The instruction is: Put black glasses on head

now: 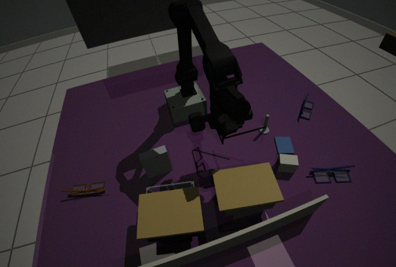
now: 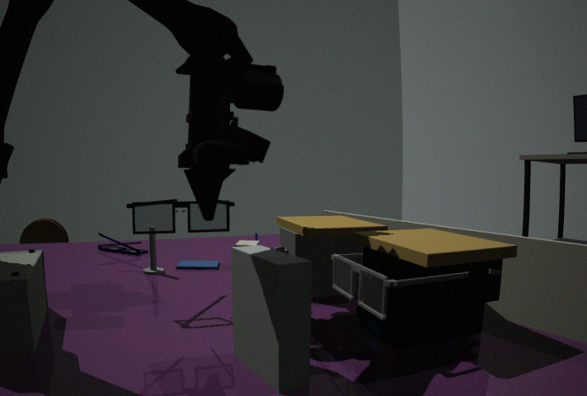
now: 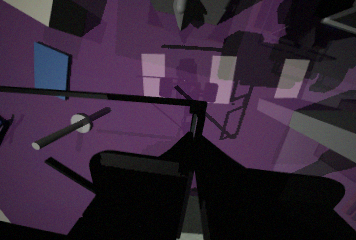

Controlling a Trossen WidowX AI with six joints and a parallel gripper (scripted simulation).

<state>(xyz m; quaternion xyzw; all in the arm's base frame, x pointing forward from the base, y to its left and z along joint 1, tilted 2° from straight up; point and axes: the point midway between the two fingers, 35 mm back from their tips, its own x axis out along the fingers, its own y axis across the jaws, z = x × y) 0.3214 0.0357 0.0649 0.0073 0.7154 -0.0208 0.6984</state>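
Now: gripper tip 60 mm past the round base, 210 mm to the right of it and 90 mm above it. The rest, counted from my gripper tip: white block 130 mm ahead, 200 mm to the left, 90 mm below; then grey block 230 mm to the right, 60 mm below; then blue card 40 mm ahead, 250 mm to the left, 110 mm below.
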